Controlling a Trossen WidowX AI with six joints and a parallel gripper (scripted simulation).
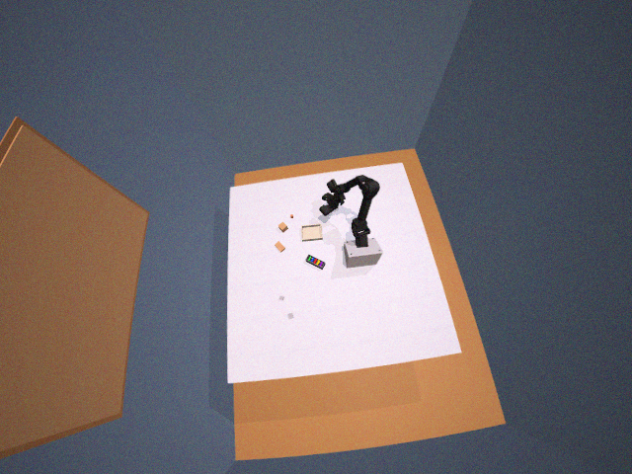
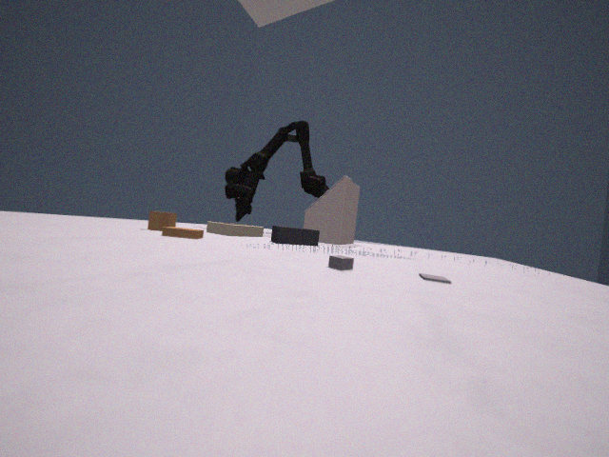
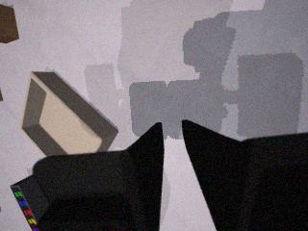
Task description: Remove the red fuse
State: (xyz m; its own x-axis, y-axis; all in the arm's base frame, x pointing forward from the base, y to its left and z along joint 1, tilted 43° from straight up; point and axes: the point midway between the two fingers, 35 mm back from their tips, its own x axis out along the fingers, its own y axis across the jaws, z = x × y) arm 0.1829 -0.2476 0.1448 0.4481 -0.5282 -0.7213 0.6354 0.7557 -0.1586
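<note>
My gripper tip is 130 mm to the right of the tray, 110 mm short of it and 40 mm above it. The rest, counted from my gripper tip: red fuse 330 mm to the left, 90 mm ahead, 20 mm below.
</note>
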